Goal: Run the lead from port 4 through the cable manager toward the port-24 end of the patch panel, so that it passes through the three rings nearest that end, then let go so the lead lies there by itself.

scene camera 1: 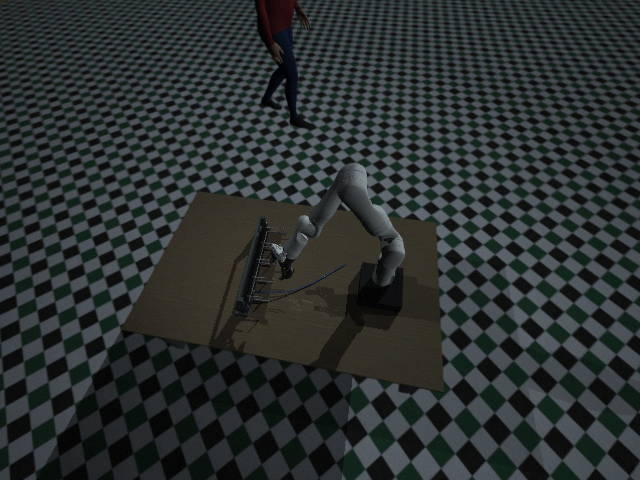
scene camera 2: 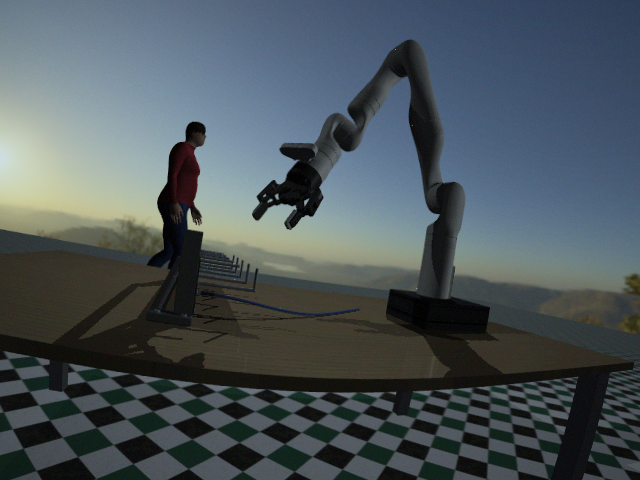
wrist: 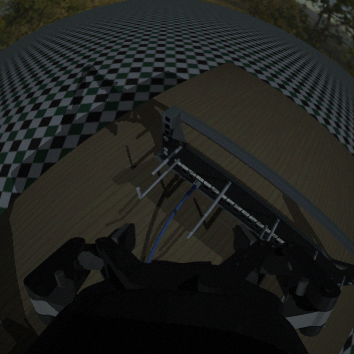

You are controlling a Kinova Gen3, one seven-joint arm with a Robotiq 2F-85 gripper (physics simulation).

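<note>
The blue lead leaves the patch panel near its lower end in scene camera 1. It runs out between two neighbouring rings, away from the panel toward the arm's base; its free end points there. It does not run along the row of rings toward the panel's far end. The cable manager's thin grey rings stick out from the panel's front. My gripper is wide open and empty, above and in front of the rings, apart from the lead.
The panel stands upright on the wooden table, with a grey support bar behind it. The black base of the arm stands opposite. A person in a red top is beyond the table.
</note>
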